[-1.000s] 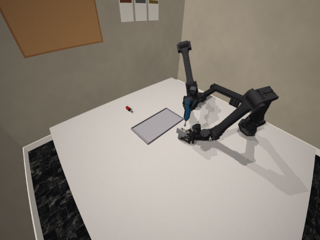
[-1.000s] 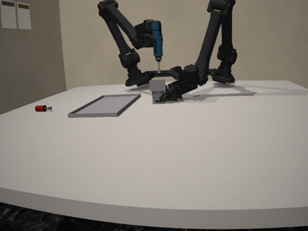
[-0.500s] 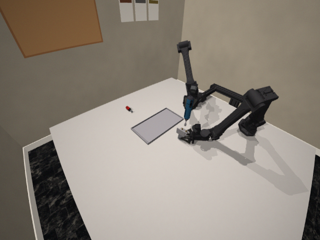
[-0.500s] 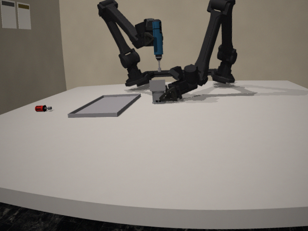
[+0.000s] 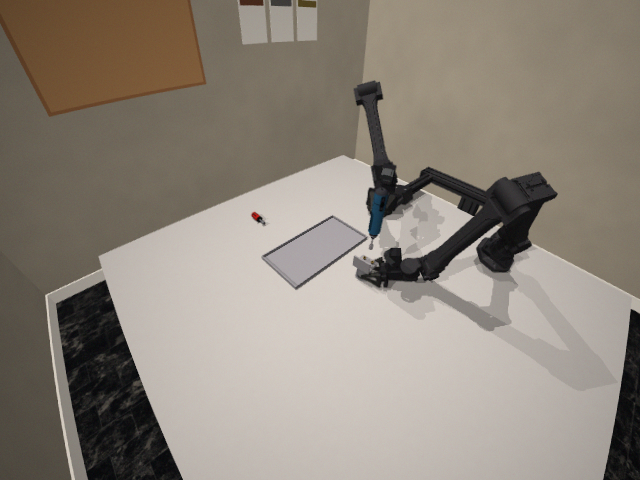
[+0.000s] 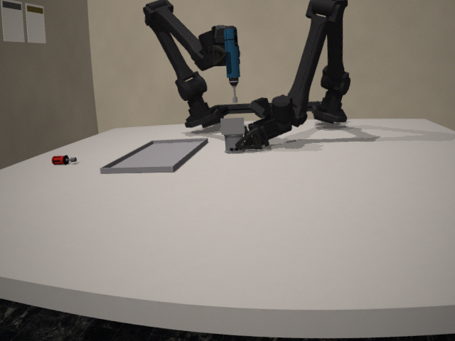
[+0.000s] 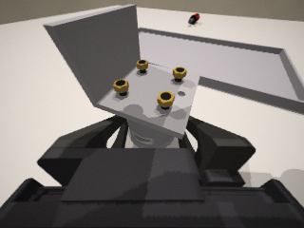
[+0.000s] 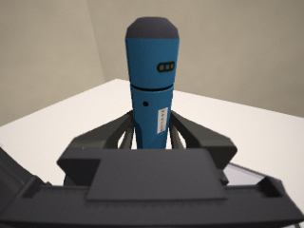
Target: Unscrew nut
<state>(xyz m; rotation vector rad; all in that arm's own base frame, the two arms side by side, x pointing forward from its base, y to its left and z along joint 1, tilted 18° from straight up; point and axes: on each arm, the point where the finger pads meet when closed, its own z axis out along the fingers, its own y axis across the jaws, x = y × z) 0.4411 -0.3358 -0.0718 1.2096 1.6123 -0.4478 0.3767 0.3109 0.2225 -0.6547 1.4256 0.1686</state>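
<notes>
The joint module is 10 mm above my left hand. Also, from my left hand: short red-handled tool (570 mm to the right, 90 mm ahead, 10 mm below); then l-shaped bracket (50 mm above); then grey tray (240 mm to the right, 30 mm ahead, 20 mm below).
</notes>
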